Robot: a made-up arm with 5 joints. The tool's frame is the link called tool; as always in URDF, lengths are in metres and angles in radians.
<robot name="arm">
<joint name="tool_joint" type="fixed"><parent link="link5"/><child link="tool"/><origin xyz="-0.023 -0.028 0.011" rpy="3.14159 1.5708 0"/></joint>
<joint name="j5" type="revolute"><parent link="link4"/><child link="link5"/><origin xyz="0.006 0.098 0.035" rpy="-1.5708 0 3.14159"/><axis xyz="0 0 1"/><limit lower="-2.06" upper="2.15" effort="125" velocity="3.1"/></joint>
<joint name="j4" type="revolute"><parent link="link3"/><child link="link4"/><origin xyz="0.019 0.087 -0.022" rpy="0 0 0"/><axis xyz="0 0 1"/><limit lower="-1.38" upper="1.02" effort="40" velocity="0.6"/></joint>
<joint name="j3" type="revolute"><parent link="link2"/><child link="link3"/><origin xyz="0.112 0.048 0.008" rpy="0 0 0"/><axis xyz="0 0 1"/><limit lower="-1.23" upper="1.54" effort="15" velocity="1.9"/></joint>
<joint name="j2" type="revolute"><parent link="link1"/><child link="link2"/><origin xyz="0.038 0.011 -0.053" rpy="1.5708 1.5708 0"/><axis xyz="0 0 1"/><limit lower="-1.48" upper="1.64" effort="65" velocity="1.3"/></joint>
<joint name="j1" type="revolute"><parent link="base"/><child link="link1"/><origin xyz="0.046 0.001 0.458" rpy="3.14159 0 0"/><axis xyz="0 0 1"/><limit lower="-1.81" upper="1.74" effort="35" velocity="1.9"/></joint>
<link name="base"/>
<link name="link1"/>
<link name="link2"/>
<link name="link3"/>
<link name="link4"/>
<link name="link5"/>
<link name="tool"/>
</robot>
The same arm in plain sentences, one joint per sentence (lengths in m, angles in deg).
The arm has five revolute joints in a row. What follows holds with every joint at zero, and every direction is one of the base frame's.
The first joint lies 0.046 m along +x and 0.001 m along +y and 0.458 m along +z from the base frame's origin and turns about -z, from -103.71 to 99.69 deg.
The second joint lies 0.038 m along +x and 0.011 m along -y and 0.053 m along +z from the first joint and turns about +y, from -84.8 to 93.97 deg.
The third joint lies 0.048 m along +x and 0.008 m along +y and 0.112 m along +z from the second joint and turns about +y, from -70.47 to 88.24 deg.
The fourth joint lies 0.087 m along +x and 0.022 m along -y and 0.019 m along +z from the third joint and turns about +y, from -79.07 to 58.44 deg.
The fifth joint lies 0.098 m along +x and 0.035 m along +y and 0.006 m along +z from the fourth joint and turns about -x, from -118.03 to 123.19 deg.
The tool frame, which is the frame that the pose is given for, lies 0.011 m along -x and 0.028 m along +y and 0.023 m along +z from the fifth joint; its axes are the base frame's turned by roll 0, pitch 0 and yaw 0 deg (as in URDF: about the fixed x, then y, then z).

